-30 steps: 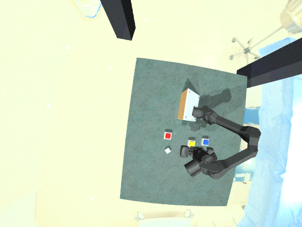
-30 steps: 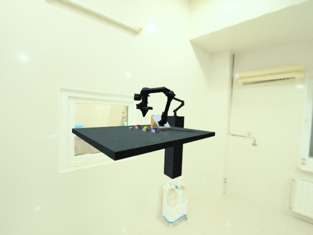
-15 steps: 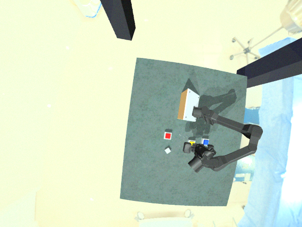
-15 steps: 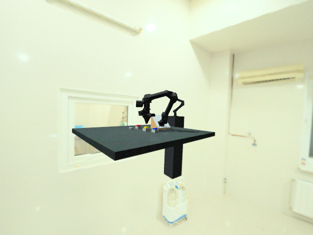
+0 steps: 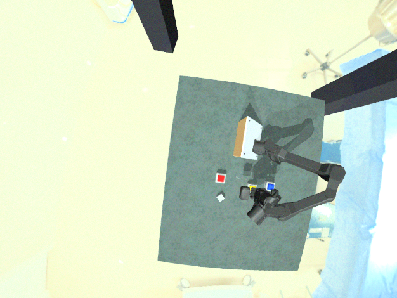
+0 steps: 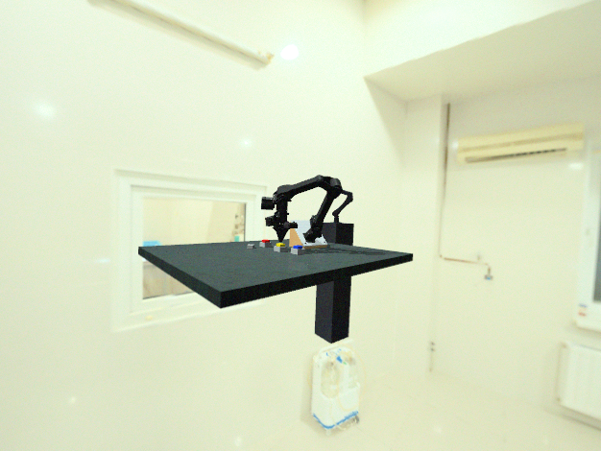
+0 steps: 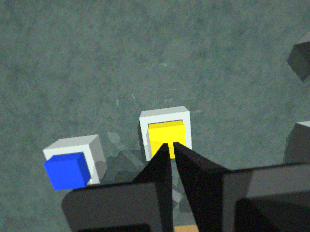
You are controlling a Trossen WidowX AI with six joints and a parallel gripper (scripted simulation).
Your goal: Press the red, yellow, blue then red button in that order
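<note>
My gripper tip is 20 mm above the yellow button. Also, from my gripper tip: blue button (100 mm to the left, 40 mm behind, 20 mm below); red button (180 mm to the right, 20 mm below, 20 mm behind); block (150 mm to the right, 90 mm ahead, 40 mm below).
</note>
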